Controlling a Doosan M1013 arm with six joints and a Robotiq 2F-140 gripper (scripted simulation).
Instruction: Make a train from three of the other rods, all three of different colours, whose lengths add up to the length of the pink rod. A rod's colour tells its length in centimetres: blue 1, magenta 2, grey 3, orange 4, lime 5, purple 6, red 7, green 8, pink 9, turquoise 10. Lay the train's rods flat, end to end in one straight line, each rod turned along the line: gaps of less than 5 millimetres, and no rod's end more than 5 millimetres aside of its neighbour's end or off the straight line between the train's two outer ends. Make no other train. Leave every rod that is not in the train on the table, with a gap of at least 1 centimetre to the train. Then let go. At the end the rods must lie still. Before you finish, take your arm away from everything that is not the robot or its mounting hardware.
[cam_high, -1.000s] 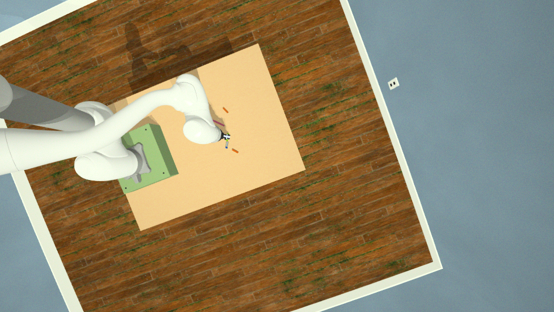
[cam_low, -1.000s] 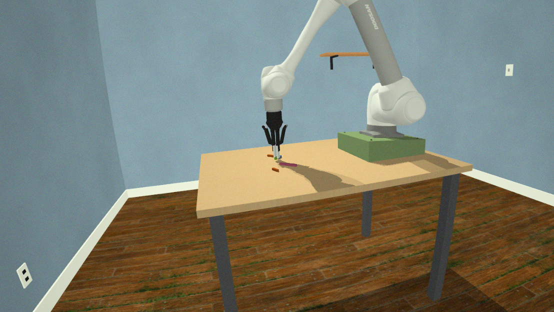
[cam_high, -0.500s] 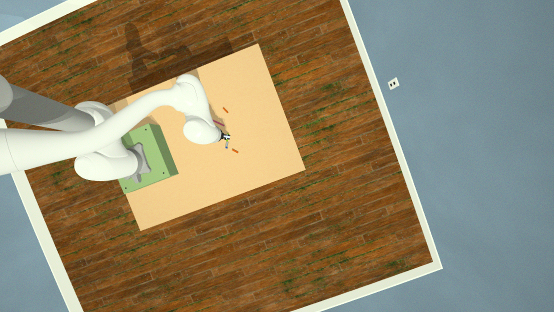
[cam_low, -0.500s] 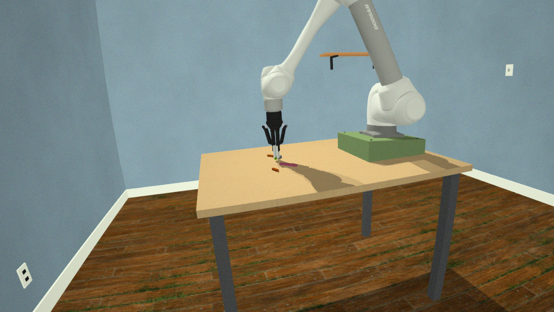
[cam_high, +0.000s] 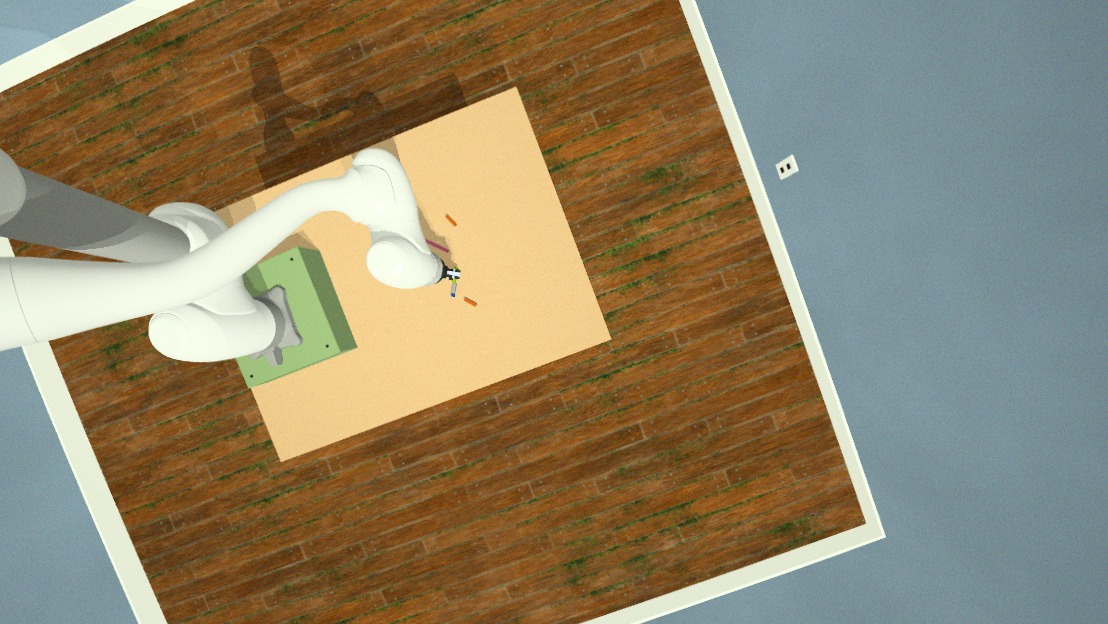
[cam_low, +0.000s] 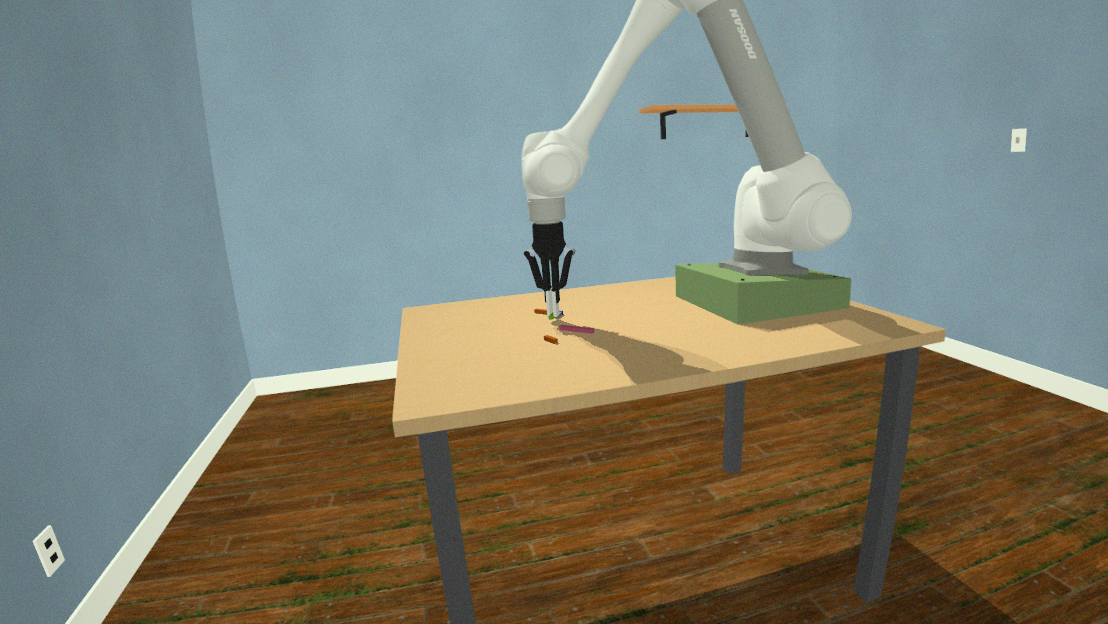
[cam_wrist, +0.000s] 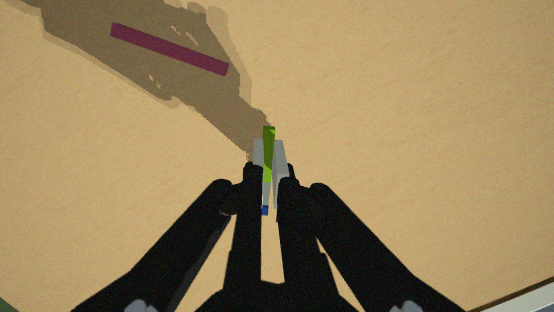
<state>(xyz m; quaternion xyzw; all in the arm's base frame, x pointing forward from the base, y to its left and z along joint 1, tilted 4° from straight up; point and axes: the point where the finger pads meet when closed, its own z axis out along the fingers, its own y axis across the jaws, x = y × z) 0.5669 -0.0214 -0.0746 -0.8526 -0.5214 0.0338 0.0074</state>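
Right now the lime rod is 30 mm below my hand. From my hand the other things lie so: blue rod (60 mm to the right, 40 mm below, 30 mm behind); grey rod (40 mm to the right, 40 mm below, 20 mm behind); pink rod (110 mm to the left, 40 mm below, 40 mm behind).
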